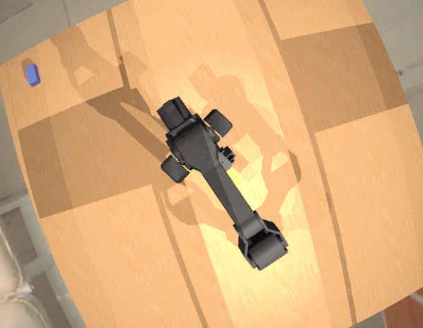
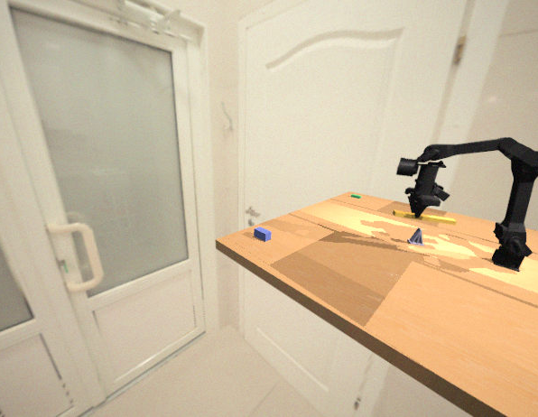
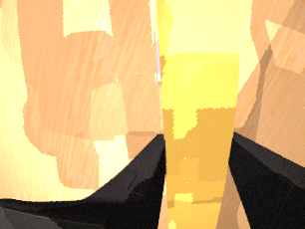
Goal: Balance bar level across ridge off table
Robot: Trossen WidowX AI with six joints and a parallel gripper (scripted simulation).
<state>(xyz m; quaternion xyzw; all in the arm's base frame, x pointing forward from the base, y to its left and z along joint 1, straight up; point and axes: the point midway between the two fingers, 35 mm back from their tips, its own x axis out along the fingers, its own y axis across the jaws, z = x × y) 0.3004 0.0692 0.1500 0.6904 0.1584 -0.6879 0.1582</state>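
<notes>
My gripper tip is 30 mm past the pale violet ridge block, 20 mm to the left of it and 50 mm above it. From my gripper tip the other things lie so: blue block: 440 mm ahead, 430 mm to the left, 100 mm below; small green block: 440 mm ahead, 570 mm to the right, 110 mm below; yellow bar: 30 mm behind, 10 mm to the right.
</notes>
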